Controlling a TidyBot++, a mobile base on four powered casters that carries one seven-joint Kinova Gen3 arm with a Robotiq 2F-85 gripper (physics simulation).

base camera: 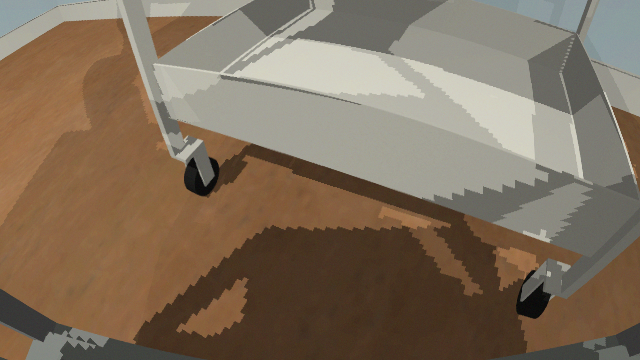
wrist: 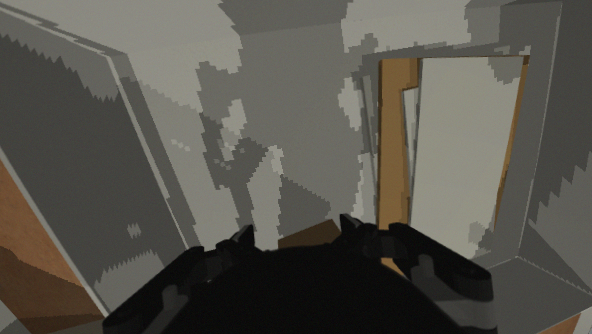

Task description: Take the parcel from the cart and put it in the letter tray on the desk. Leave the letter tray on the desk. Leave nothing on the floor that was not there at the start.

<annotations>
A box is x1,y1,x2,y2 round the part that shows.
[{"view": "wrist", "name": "my gripper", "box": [102,213,497,333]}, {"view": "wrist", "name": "brown parcel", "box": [278,219,340,248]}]
</annotations>
